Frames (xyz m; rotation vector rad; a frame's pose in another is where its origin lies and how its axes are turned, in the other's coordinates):
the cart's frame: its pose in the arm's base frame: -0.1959 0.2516 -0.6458 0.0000 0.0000 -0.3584
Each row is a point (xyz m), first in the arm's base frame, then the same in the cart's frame.
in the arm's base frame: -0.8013 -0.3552 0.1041
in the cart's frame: -0.3541 -0.7806 0.7499
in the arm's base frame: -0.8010 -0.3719 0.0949
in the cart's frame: -0.3479 -0.7961 0.7407
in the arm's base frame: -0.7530 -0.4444 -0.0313
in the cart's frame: -0.2776 -0.8472 0.6145
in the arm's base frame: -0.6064 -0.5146 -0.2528
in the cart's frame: -0.1157 -0.8615 0.3930
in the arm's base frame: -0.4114 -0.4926 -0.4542
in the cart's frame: 0.0592 -0.7725 0.1916
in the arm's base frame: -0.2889 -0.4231 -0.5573
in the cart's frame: 0.1496 -0.6645 0.0885
